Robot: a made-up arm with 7 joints.
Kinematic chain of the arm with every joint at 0, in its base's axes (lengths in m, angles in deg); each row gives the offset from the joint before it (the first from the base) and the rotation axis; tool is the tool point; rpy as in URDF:
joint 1: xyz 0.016 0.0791 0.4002 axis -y
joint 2: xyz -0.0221 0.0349 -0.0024 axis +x
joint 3: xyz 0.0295 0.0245 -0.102 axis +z
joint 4: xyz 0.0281 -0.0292 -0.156 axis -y
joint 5: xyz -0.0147 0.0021 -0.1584 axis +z
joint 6: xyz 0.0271 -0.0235 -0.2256 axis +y
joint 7: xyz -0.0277 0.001 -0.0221 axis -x
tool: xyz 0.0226 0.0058 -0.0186 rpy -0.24 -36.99 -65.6
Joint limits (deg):
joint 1: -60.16..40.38
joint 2: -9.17..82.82
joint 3: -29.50..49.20
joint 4: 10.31..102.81
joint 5: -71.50..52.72
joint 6: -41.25..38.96
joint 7: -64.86..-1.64
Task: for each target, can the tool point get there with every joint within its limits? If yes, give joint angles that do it. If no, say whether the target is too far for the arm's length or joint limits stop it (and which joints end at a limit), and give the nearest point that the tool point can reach.
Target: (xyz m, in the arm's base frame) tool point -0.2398 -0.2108 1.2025
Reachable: no: too far | nearest point 0.0273 0.2897 0.8353 | short by 0.676 m
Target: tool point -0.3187 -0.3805 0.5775
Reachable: no: joint limits stop it (at a limit: joint 1, joint 2, joint 3, joint 4, joint 5, joint 6, joint 7) | nearest point -0.5263 -0.0805 0.0366 | short by 0.652 m
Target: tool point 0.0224 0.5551 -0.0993
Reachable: yes | joints -20.23 48.26 -11.91 20.11 -17.28 -22.57 -59.76
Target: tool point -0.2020 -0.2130 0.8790
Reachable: no: joint limits stop it (at a limit: joint 1, joint 2, joint 3, joint 4, joint 6, joint 7) | nearest point 0.0314 0.2876 0.8351 | short by 0.554 m
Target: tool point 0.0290 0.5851 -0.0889
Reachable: yes | joints -18.47 37.82 35.42 20.35 -12.47 15.48 -29.46
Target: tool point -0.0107 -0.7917 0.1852
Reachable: no: too far | nearest point -0.0011 -0.1897 -0.0205 | short by 0.636 m
